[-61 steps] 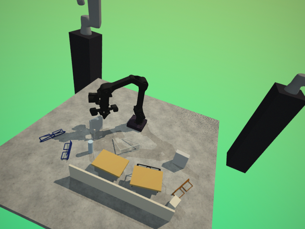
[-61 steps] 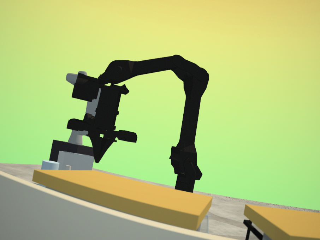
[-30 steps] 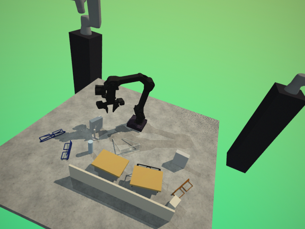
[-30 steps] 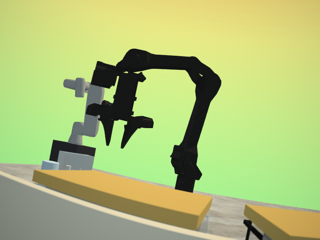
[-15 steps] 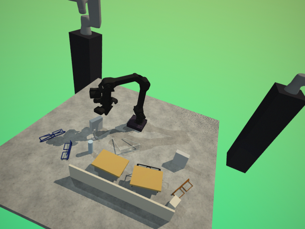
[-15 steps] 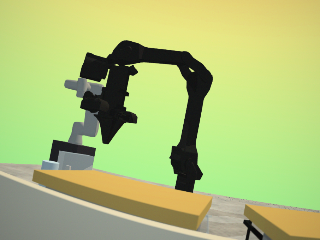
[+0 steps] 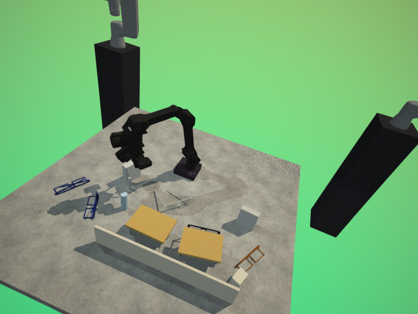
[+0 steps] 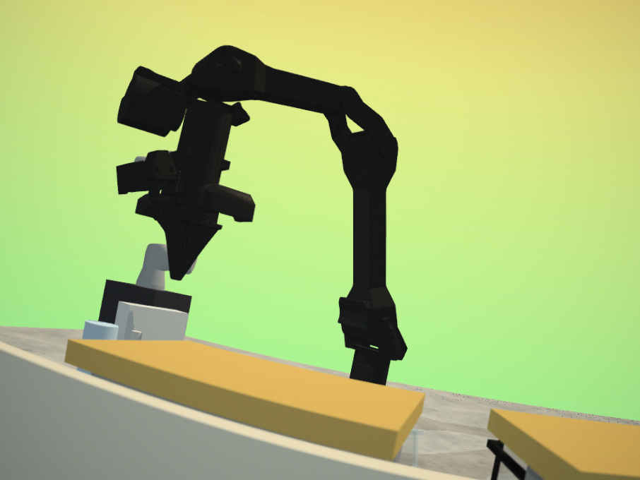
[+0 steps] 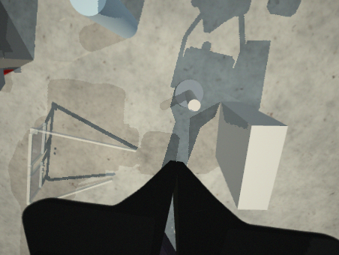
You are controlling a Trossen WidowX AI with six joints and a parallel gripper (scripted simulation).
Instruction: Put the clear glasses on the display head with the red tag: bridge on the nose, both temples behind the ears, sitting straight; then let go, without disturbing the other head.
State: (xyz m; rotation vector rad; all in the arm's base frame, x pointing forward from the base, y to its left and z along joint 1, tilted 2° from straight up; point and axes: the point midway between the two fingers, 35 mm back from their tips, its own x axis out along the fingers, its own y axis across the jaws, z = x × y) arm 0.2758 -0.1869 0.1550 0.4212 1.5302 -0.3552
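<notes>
My gripper tip is 2 cm short of the small post, 3 cm to the left of it and 13 cm above it. The rest, counted from my gripper tip: cream wall: 32 cm ahead, 33 cm to the left, 10 cm below.
</notes>
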